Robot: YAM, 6 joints.
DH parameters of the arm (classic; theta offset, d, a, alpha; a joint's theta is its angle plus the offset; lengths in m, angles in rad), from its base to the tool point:
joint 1: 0 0.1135 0.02 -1.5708
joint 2: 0 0 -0.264 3.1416
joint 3: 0.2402 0 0.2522 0
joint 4: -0.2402 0 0.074 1.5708
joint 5: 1.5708 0 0 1.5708
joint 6: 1.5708 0.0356 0 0
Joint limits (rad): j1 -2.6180..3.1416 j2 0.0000..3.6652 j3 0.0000..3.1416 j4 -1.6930..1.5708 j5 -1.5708..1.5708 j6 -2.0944..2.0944
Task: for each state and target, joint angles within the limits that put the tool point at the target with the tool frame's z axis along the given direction. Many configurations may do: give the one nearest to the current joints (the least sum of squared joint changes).
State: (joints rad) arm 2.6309 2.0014 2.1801 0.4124 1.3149 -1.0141
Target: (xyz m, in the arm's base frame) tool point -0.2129 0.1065 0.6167 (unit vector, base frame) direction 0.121 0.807 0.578
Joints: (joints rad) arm 2.7978 1.5203 1.9052 0.9189 0.9282 -1.0141
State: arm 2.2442 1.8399 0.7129 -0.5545 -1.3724 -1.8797
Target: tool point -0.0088 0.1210 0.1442 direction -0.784 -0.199 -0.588
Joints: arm 1.4227 1.3160 0.4945 -1.2377 -0.8421 -1.8797
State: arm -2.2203 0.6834 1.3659 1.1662 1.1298 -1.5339
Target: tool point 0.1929 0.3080 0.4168 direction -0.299 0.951 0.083
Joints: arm -2.2094 0.1491 1.5874 1.5624 0.9385 -1.5339
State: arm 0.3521 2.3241 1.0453 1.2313 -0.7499 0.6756
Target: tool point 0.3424 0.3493 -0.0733 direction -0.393 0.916 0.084
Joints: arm 0.7265 3.0957 1.7876 1.5690 -1.2391 0.6756
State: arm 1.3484 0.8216 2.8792 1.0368 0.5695 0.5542
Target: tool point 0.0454 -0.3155 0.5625 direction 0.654 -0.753 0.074
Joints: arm 1.6473 0.8242 2.3810 1.4926 0.6366 0.5542
